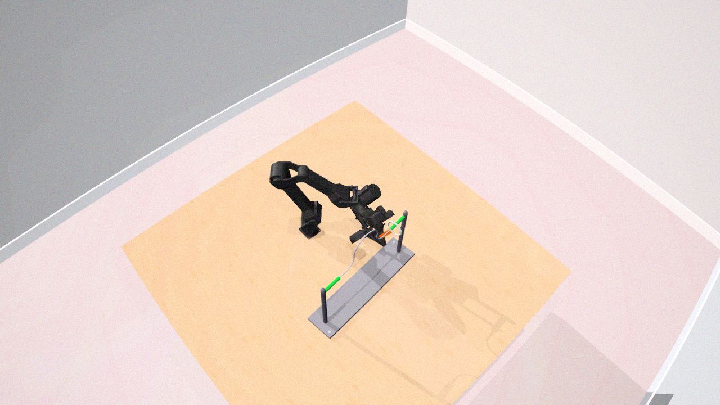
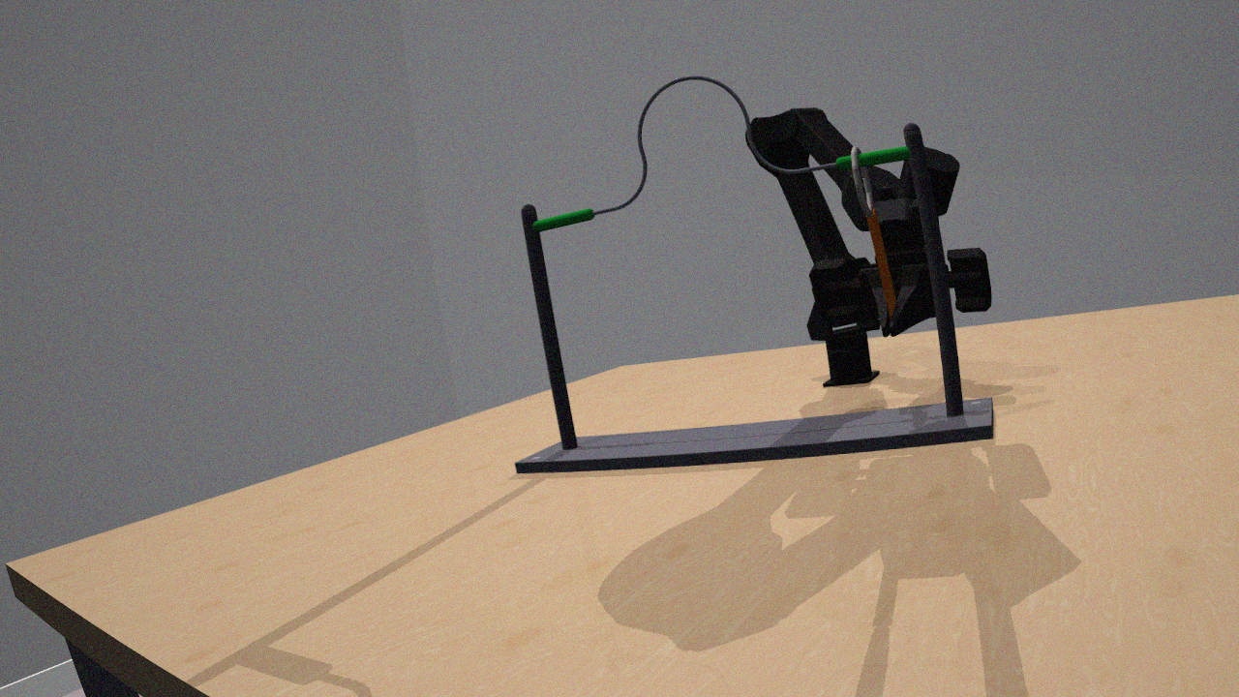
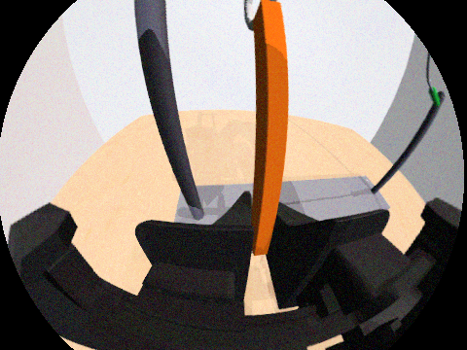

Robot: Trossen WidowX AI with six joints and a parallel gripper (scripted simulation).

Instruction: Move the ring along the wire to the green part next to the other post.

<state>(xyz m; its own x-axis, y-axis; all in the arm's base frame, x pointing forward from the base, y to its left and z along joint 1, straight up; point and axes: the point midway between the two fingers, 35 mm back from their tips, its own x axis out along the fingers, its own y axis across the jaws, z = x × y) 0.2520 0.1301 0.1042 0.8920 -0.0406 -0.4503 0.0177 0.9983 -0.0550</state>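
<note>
Now: the ring with orange handle 10 cm above my gripper tip and 1 cm ahead of it.
</note>
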